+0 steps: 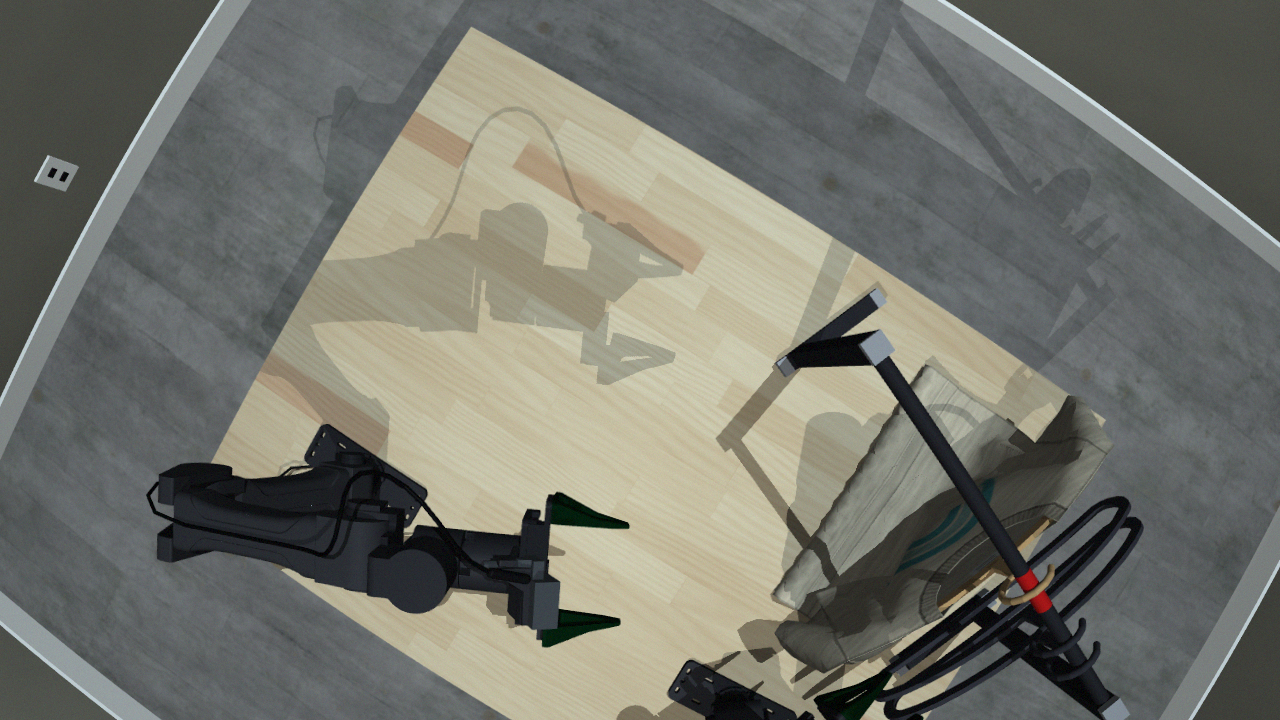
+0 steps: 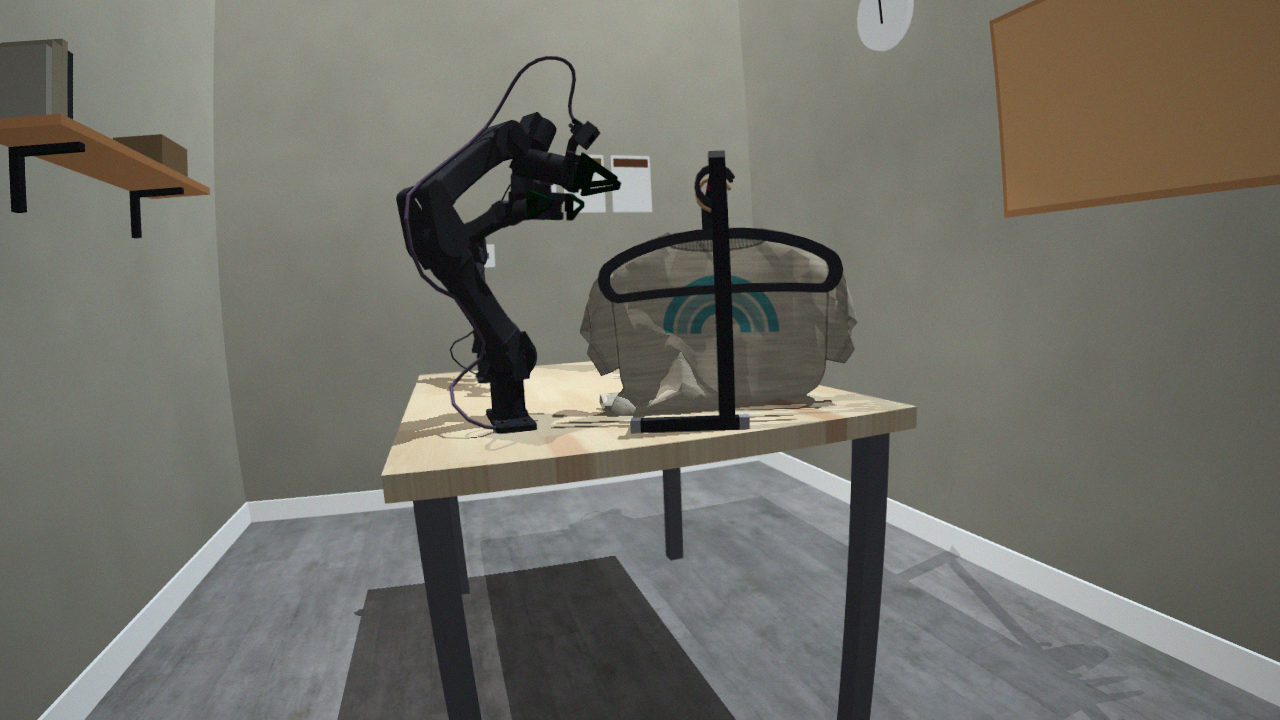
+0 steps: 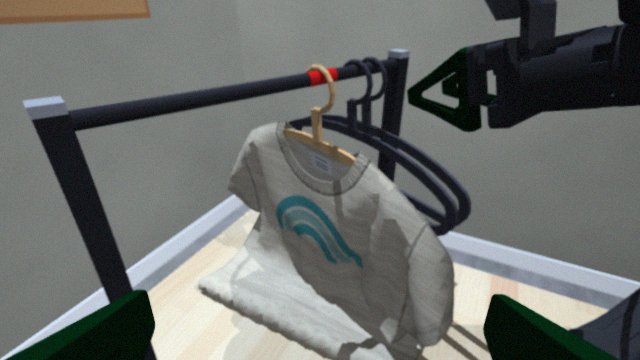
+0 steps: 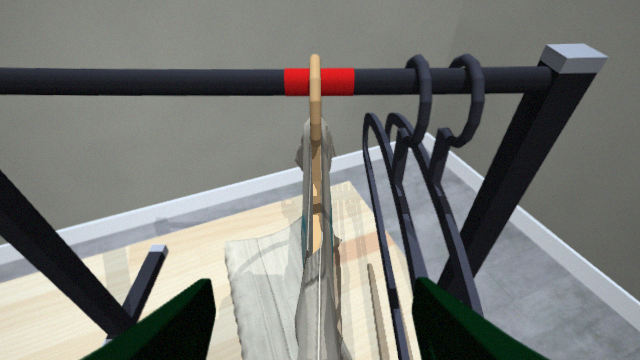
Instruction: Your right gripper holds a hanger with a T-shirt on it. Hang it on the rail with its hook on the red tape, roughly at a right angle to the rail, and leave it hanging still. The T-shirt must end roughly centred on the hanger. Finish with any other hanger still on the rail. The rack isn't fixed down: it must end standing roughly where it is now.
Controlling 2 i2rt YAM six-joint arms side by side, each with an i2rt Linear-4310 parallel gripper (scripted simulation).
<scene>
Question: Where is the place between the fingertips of my right gripper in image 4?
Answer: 314,293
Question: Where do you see a rail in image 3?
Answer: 55,125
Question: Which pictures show the rail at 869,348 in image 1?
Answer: Image 1, image 2, image 3 and image 4: all of them.
</scene>
